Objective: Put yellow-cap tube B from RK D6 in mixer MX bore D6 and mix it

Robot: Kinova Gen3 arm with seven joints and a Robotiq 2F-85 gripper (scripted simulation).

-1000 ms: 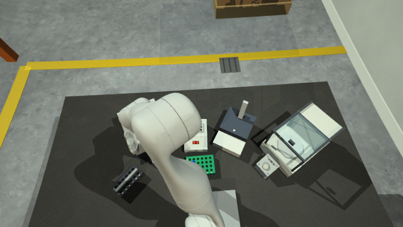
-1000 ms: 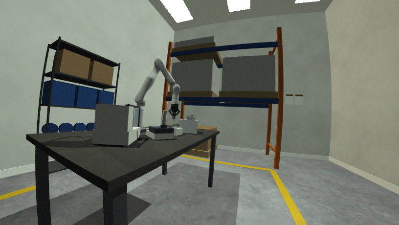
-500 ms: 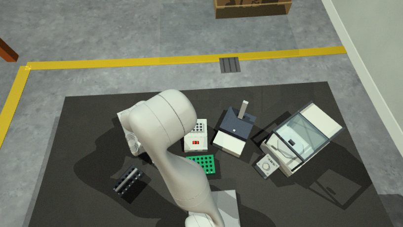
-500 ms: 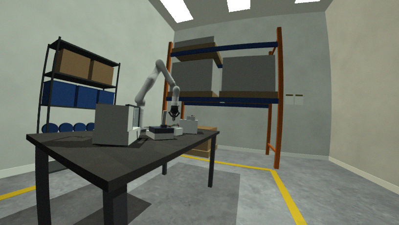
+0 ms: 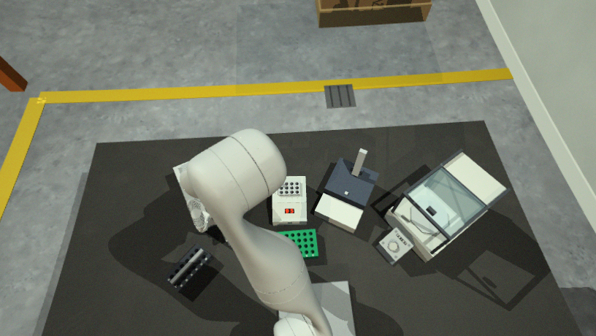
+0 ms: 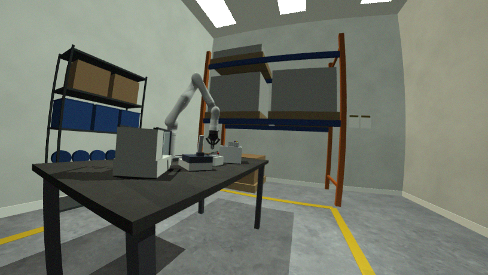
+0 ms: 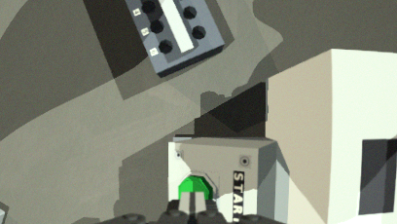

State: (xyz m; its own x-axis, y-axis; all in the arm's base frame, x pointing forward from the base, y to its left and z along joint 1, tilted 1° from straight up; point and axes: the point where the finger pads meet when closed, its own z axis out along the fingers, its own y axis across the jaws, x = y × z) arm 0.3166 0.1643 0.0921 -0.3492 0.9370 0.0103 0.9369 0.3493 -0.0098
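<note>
Now: the green start key 50 mm below my hand. Round my hand: magnet block MG 80 mm behind, 140 mm to the left, 100 mm below; tube B 210 mm ahead, 30 mm to the left, 40 mm above; blue-capped tube 40 mm behind, 160 mm to the right, 90 mm below.
</note>
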